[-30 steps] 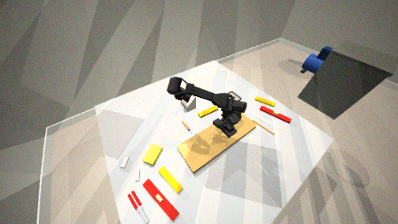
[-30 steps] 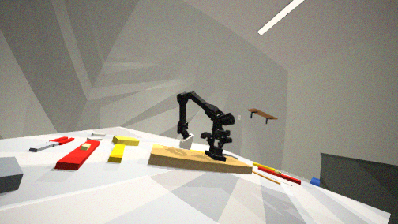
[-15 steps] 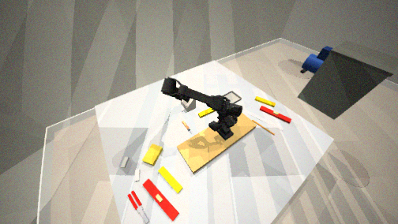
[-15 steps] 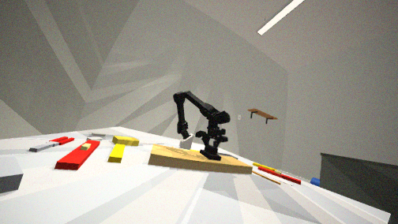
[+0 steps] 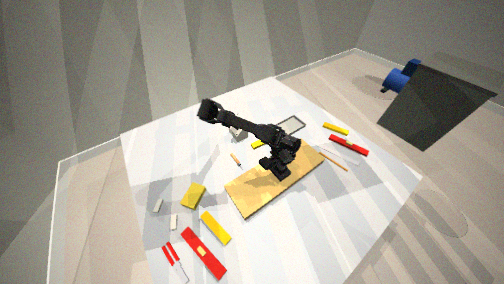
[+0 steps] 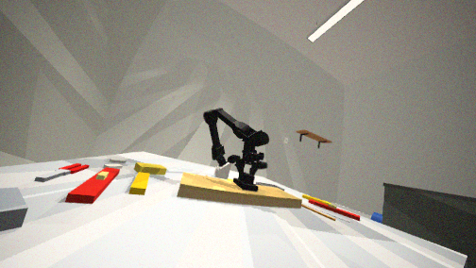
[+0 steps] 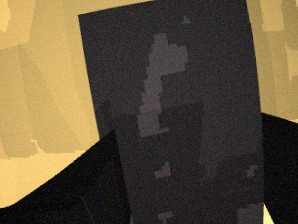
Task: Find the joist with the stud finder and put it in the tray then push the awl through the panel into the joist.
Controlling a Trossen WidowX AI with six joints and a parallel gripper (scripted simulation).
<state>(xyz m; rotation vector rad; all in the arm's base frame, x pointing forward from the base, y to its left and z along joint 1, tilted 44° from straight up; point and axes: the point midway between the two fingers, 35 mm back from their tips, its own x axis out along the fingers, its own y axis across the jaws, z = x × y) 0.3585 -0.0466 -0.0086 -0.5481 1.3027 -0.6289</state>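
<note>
My gripper tip is now 330 mm to the right of the grey-framed tray, 190 mm past it and 50 mm above it. From my gripper tip the other things lie so: stud finder 20 mm behind, 20 mm above; awl 190 mm behind, 110 mm to the right, 60 mm below; orange pencil 290 mm to the left, 150 mm ahead, 60 mm below.
</note>
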